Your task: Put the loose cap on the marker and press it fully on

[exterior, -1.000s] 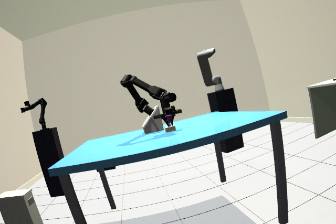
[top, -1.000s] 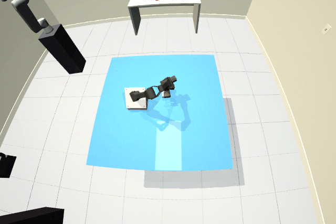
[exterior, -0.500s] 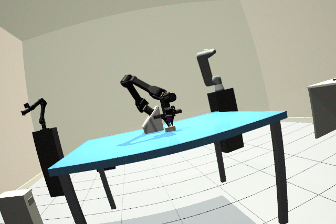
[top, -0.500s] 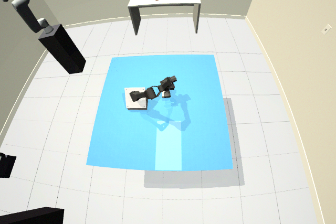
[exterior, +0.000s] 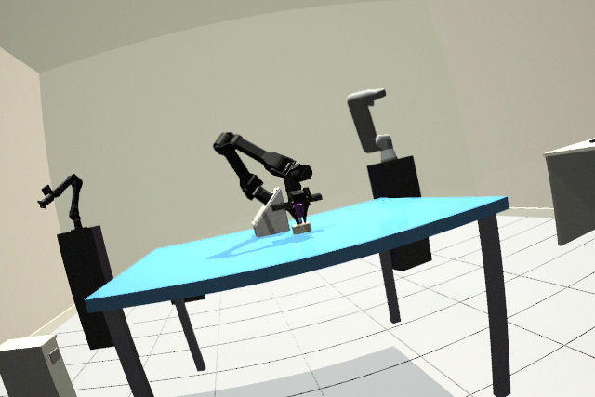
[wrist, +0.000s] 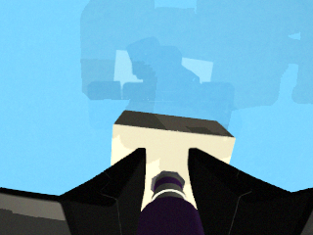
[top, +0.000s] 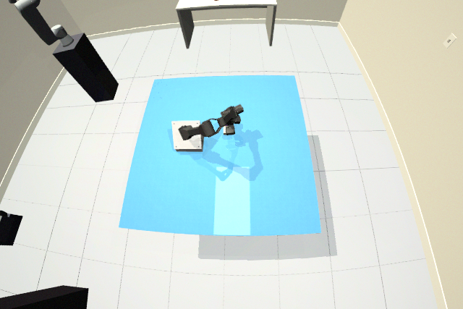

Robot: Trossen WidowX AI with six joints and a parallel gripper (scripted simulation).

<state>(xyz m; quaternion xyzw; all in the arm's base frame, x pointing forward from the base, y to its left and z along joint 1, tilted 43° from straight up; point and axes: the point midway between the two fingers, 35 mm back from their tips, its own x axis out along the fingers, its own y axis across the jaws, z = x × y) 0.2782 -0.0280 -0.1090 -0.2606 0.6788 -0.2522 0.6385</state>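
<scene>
Now: gripper tip 5 cm below the marker cap and 2 cm past it. The rest, counted from my gripper tip: holder block: 2 cm below, 2 cm behind.
</scene>
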